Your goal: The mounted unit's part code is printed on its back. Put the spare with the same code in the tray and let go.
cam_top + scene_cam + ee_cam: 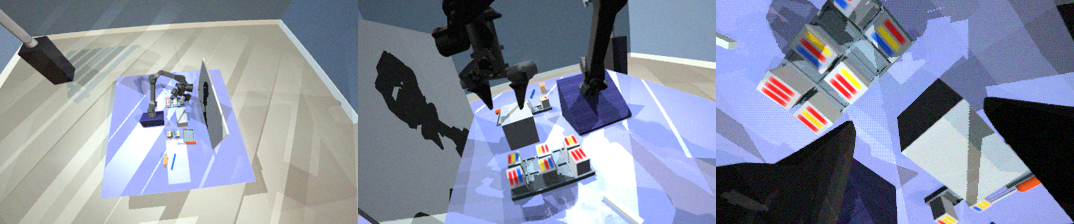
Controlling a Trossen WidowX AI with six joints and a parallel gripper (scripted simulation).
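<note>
Now: gripper tip 13 cm above the grey spare block, 5 cm to the right of it and 5 cm past it. The rest, counted from my gripper tip: flat grey tray: 32 cm to the right, 16 cm below, 1 cm behind; then tall white board: 21 cm ahead, 16 cm to the right, 6 cm above; then mounted unit: 12 cm to the right, 12 cm below, 3 cm behind.
</note>
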